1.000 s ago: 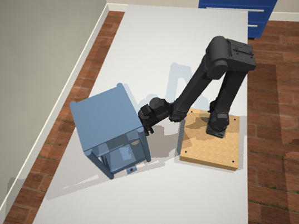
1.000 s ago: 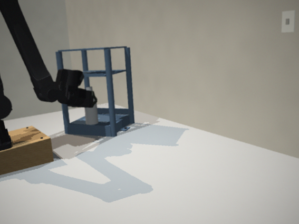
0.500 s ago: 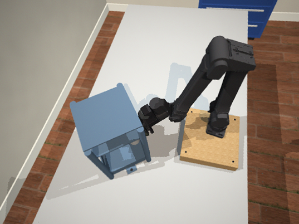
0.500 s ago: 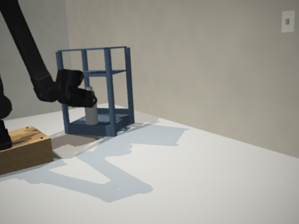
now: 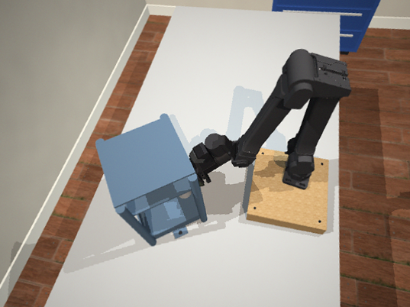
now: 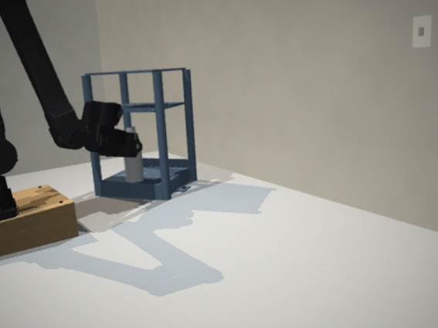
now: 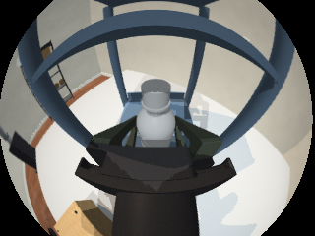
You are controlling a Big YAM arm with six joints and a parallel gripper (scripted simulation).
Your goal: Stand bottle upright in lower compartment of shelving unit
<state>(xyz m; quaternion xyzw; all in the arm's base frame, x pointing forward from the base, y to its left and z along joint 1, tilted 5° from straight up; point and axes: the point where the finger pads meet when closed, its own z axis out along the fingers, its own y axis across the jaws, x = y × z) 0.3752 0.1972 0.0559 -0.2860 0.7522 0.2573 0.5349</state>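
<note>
My gripper is now right at the grey bottle. Round my hand: blue shelving unit: 50 mm ahead, 50 mm to the left, 40 mm above.
</note>
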